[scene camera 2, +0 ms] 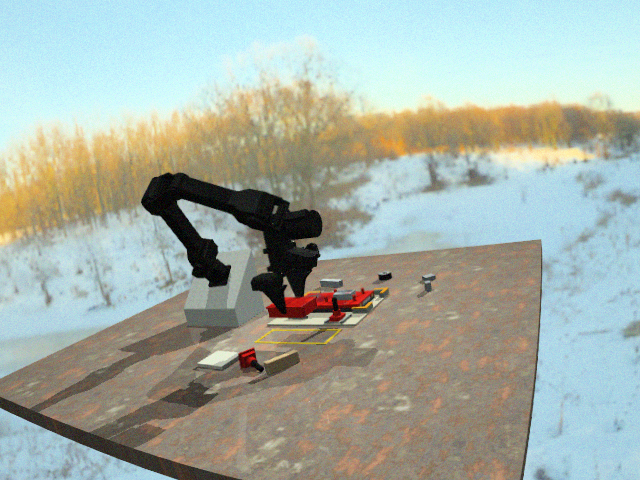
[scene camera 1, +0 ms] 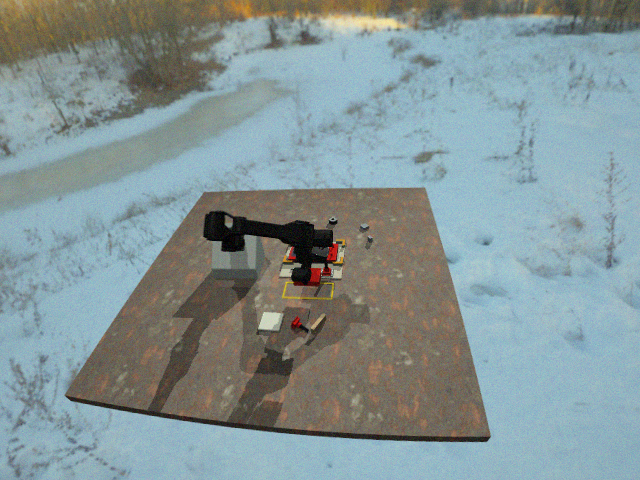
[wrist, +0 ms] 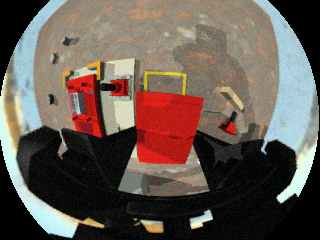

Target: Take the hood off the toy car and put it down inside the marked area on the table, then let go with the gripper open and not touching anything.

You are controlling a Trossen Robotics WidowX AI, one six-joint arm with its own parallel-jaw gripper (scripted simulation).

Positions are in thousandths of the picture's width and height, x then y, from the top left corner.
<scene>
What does the gripper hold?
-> A hood.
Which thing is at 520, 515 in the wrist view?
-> A hood.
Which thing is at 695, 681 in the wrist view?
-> The gripper.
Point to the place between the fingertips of the gripper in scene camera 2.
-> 457, 643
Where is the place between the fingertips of the gripper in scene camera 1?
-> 480, 578
</scene>
